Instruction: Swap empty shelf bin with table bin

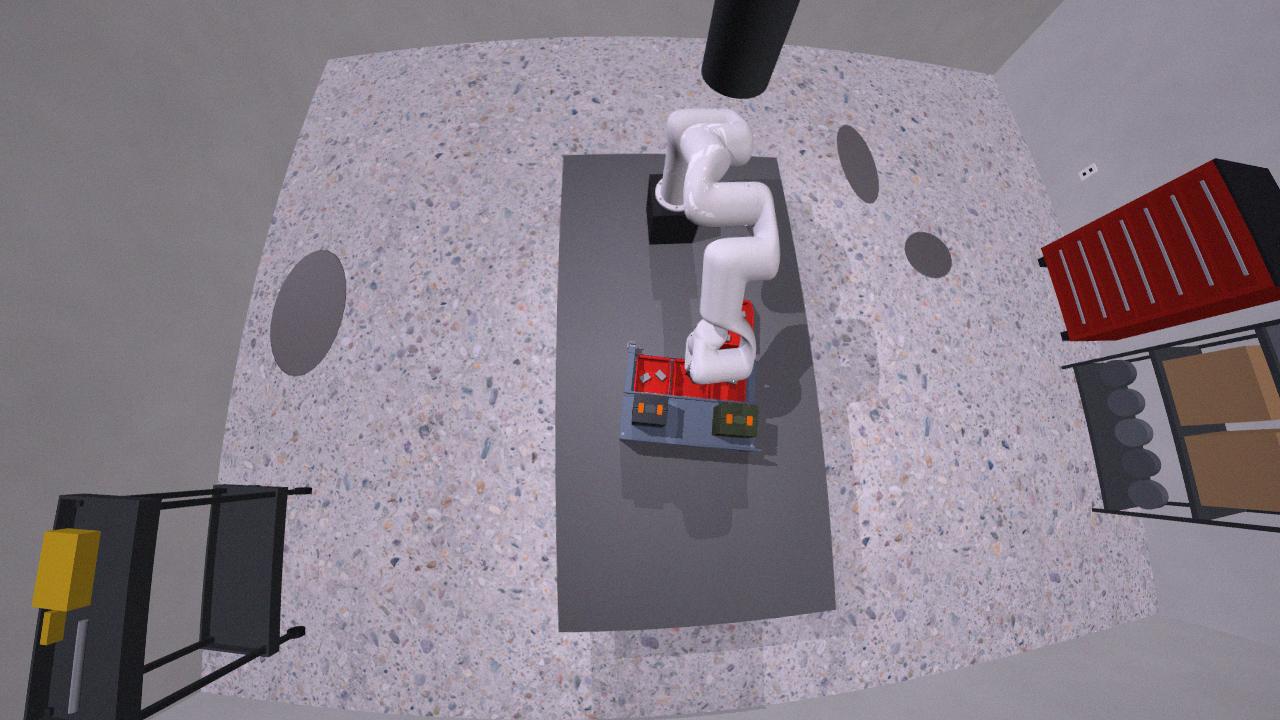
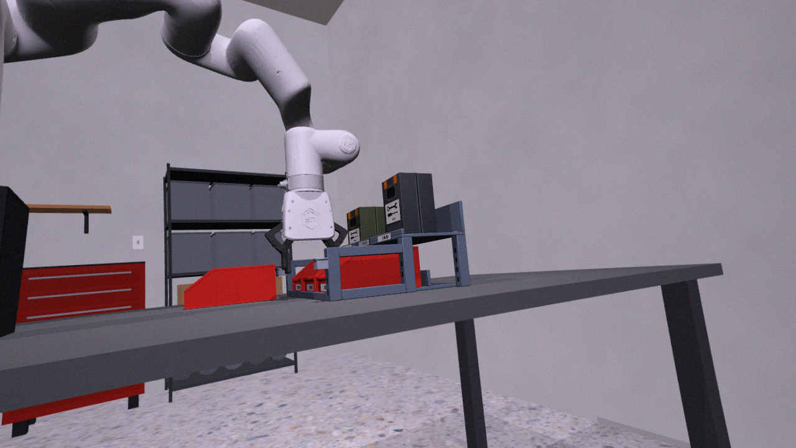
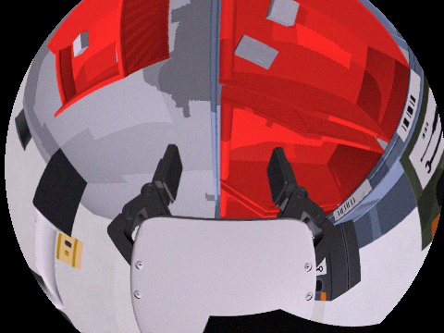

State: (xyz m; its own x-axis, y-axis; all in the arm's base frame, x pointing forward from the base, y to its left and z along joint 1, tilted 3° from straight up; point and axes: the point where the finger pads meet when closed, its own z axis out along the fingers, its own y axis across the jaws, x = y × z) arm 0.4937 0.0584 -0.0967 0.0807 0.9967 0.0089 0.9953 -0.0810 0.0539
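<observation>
Right now the shelf lip is 6 cm below my hand and 1 cm behind it. From my hand the other things lie so: dark grey box: 17 cm ahead, 13 cm to the right, 10 cm above; green box: 19 cm ahead, 10 cm to the left, 9 cm above.
</observation>
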